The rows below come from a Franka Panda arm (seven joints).
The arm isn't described. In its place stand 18 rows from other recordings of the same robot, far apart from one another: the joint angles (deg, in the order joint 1, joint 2, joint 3, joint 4, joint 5, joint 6, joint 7), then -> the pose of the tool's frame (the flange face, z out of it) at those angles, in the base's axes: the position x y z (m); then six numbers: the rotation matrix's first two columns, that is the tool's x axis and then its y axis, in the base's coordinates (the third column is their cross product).
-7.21 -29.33 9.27 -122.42 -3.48 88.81 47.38 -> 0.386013 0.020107 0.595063 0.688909 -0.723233 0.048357 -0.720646 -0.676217 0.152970
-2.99 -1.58 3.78 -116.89 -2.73 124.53 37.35 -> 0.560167 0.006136 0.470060 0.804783 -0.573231 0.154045 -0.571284 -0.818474 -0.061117
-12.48 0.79 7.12 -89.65 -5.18 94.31 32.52 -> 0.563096 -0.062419 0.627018 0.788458 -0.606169 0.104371 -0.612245 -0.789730 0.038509
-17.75 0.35 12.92 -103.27 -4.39 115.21 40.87 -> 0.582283 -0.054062 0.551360 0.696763 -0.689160 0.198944 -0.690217 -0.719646 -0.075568
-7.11 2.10 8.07 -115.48 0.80 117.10 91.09 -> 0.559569 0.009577 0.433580 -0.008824 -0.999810 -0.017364 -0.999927 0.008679 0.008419
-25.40 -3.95 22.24 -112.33 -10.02 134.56 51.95 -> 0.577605 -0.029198 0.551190 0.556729 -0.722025 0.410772 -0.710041 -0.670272 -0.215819
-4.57 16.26 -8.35 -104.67 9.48 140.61 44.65 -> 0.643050 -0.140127 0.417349 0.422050 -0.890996 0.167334 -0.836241 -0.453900 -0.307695
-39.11 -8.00 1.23 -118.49 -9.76 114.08 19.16 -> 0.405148 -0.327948 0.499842 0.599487 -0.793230 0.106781 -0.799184 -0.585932 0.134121
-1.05 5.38 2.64 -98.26 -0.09 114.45 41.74 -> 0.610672 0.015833 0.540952 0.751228 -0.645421 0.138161 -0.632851 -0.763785 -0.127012
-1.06 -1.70 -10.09 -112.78 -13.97 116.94 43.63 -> 0.546875 -0.122259 0.493921 0.647556 -0.730512 0.216850 -0.758941 -0.643824 0.097464
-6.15 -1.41 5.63 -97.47 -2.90 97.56 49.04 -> 0.556016 -0.009228 0.587840 0.652482 -0.755674 0.056774 -0.757368 -0.652816 0.015020
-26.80 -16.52 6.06 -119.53 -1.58 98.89 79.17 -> 0.433000 -0.162188 0.539617 -0.170401 -0.984478 0.042024 -0.981357 0.173400 0.082890
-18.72 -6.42 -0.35 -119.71 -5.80 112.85 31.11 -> 0.488634 -0.175888 0.472818 0.671091 -0.740323 0.039491 -0.740515 -0.666796 0.083788
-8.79 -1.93 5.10 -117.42 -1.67 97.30 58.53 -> 0.502961 -0.034939 0.431666 0.450764 -0.881899 -0.138077 -0.835777 -0.471295 0.281706
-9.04 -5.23 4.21 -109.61 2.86 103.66 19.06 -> 0.531091 -0.039540 0.531593 0.909097 -0.415778 -0.025903 -0.416489 -0.908463 -0.035111
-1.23 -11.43 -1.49 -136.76 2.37 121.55 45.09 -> 0.459578 -0.020031 0.391768 0.652663 -0.753980 -0.074463 -0.754974 -0.655462 0.019622
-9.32 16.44 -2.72 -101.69 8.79 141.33 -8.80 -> 0.654882 -0.137158 0.440941 0.903179 -0.151271 0.401726 -0.138535 -0.988492 -0.060757
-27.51 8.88 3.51 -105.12 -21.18 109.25 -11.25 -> 0.532758 -0.267284 0.442101 0.980710 -0.108687 -0.162464 -0.056785 -0.953729 0.295256
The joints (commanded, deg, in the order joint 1, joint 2, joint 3, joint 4, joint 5, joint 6, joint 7), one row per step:
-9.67 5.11 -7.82 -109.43 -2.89 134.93 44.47
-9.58 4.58 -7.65 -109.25 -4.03 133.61 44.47
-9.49 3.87 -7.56 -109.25 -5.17 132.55 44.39
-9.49 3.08 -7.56 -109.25 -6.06 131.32 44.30
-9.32 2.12 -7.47 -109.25 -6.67 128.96 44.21
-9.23 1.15 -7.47 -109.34 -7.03 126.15 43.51
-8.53 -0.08 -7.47 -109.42 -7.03 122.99 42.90
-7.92 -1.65 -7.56 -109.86 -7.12 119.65 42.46
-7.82 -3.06 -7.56 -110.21 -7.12 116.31 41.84
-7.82 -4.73 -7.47 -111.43 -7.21 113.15 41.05
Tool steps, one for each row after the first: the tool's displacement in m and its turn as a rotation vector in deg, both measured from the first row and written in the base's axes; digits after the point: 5 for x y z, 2 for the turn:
-0.00184 0.00270 0.00445 -0.76 0.88 0.64
-0.00466 0.00467 0.00977 -1.61 1.53 1.26
-0.00857 0.00489 0.01555 -2.24 2.19 1.57
-0.01377 0.00796 0.02077 -2.35 3.69 1.91
-0.02055 0.00952 0.02438 -2.28 5.74 2.51
-0.02704 0.01742 0.03003 -1.82 7.72 3.49
-0.03663 0.02384 0.03555 -1.29 9.88 4.16
-0.04702 0.02618 0.04019 -0.67 12.12 4.57
-0.06018 0.02910 0.04013 0.02 14.80 5.21

